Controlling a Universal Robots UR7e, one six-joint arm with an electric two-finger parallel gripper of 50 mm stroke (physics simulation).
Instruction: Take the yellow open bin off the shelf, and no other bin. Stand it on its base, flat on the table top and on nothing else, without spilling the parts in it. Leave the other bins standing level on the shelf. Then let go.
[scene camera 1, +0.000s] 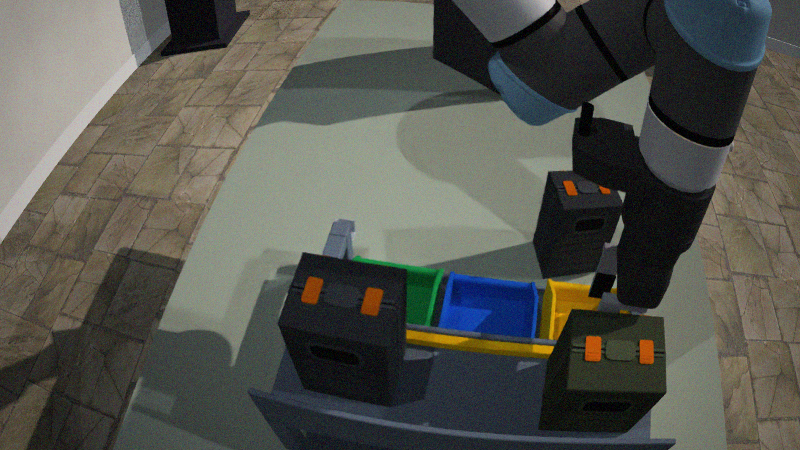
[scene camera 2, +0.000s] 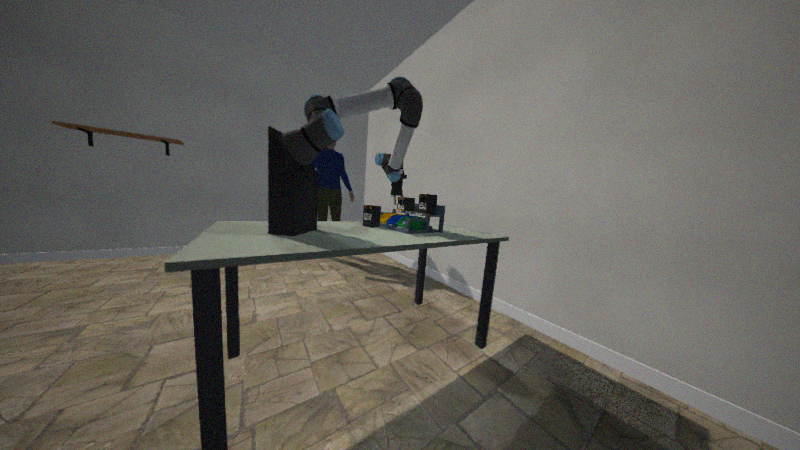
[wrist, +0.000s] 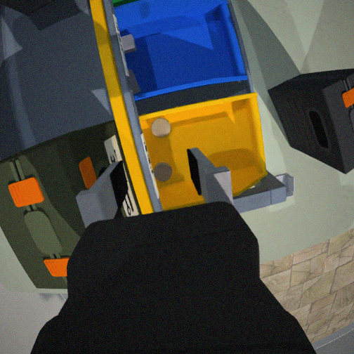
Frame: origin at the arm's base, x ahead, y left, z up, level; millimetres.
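Where they show: gripper, between the fingertips: (scene camera 2: 398, 205); arm's base, origin of its link: (scene camera 2: 295, 150).
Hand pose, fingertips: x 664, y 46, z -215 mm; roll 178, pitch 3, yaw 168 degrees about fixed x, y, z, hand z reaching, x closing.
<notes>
Things, the pixels of their top centre, and the offset from my fingertips. "*": a spot on its surface instead.
- yellow open bin, centre of its top: (scene camera 1: 592, 323) (scene camera 2: 392, 213) 31 mm back, 18 mm left, 62 mm down
- blue bin, centre of its top: (scene camera 1: 489, 319) (scene camera 2: 402, 215) 41 mm back, 100 mm right, 62 mm down
- green bin, centre of its top: (scene camera 1: 382, 302) (scene camera 2: 413, 217) 60 mm back, 211 mm right, 62 mm down
- grey shelf, a spot on its surface: (scene camera 1: 481, 386) * 51 mm ahead, 112 mm right, 41 mm down
- yellow strip, centre of its top: (scene camera 1: 487, 344) 8 mm ahead, 108 mm right, 31 mm down
- olive case, centre of its top: (scene camera 1: 620, 351) (scene camera 2: 406, 197) 71 mm ahead, 3 mm right, 54 mm up
The yellow open bin (scene camera 1: 562, 293) (wrist: 225, 132) stands at one end of the shelf's lower level, beside the blue bin (scene camera 1: 489, 313) (wrist: 175, 55). Two round parts show in it, a light one (wrist: 160, 127) and a darker one (wrist: 163, 172). The green bin (scene camera 1: 422, 293) stands beyond the blue one. My gripper (scene camera 1: 604, 292) (scene camera 2: 396, 203) (wrist: 156, 169) is open and empty. In the wrist view one finger is over the yellow bin's inside; the other is across the yellow strip, beside the olive case. Their height against the bin's wall is unclear. The near case partly hides the bin in scene camera 1.
The grey shelf (scene camera 1: 481, 386) (wrist: 60, 90) has a yellow strip (scene camera 1: 475, 342) (wrist: 119, 107) along its upper level. An olive case (scene camera 1: 615, 380) (wrist: 40, 200) and a dark case (scene camera 1: 346, 330) stand on that level. Another dark case (scene camera 1: 576, 240) (scene camera 2: 372, 216) (wrist: 300, 120) stands on the table near the yellow bin.
</notes>
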